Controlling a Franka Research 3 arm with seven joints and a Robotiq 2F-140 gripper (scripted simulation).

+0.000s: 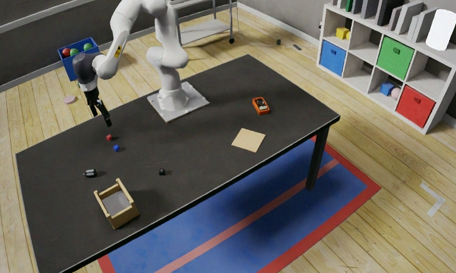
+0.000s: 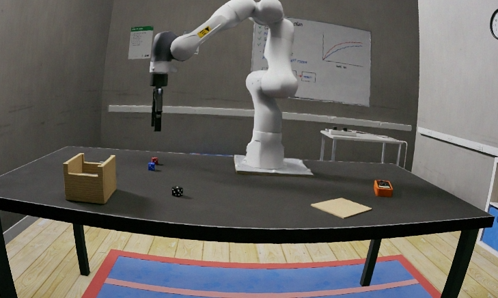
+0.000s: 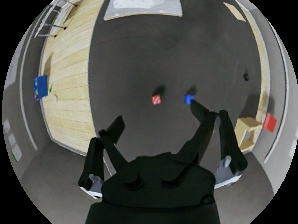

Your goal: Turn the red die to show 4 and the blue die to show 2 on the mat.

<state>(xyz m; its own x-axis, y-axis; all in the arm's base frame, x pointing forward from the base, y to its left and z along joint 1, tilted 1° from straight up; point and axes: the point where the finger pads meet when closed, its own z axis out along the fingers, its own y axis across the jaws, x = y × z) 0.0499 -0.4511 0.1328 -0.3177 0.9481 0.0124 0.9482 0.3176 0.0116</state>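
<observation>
My gripper is now 140 mm above the red die. The rest, counted from my hand: dark object 200 mm ahead, 180 mm to the right, 140 mm below; black die 410 mm ahead, 160 mm to the left, 140 mm below; blue die 110 mm ahead, 10 mm to the left, 140 mm below.
</observation>
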